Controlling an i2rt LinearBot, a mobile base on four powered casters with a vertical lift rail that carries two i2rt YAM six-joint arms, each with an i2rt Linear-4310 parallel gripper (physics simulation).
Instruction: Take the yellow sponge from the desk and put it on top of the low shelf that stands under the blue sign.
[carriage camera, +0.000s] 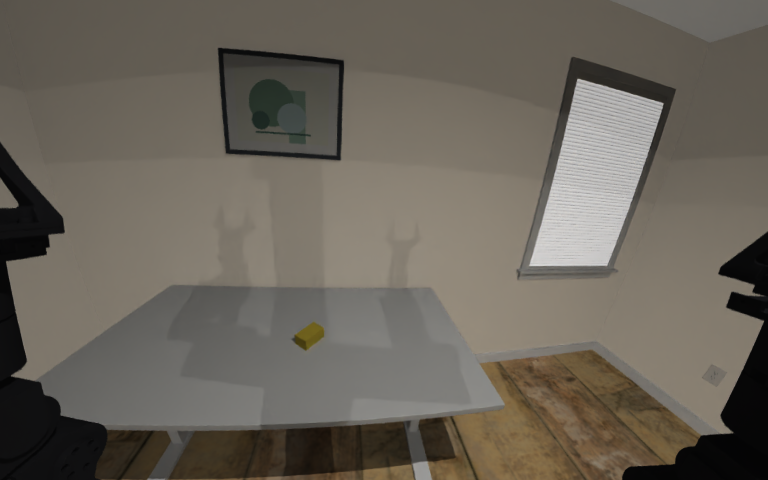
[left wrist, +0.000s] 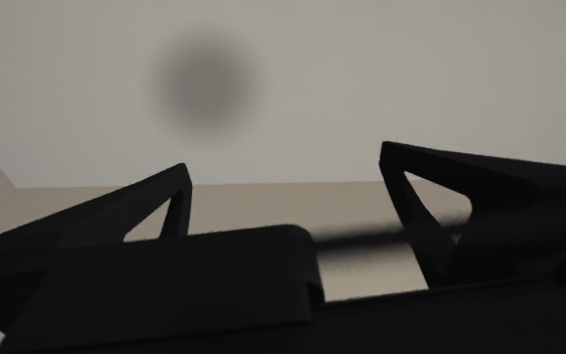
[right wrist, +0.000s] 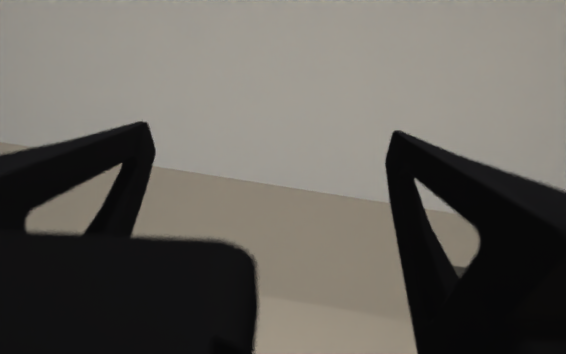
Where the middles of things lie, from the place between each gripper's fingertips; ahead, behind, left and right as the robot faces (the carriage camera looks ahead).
Scene:
The framed picture (carriage camera: 273, 104) lies 103 cm ahead of my right hand, 85 cm to the left of it and 22 cm above it.
Right now the framed picture is 101 cm ahead of my left hand, 23 cm above it and 18 cm to the left of it.

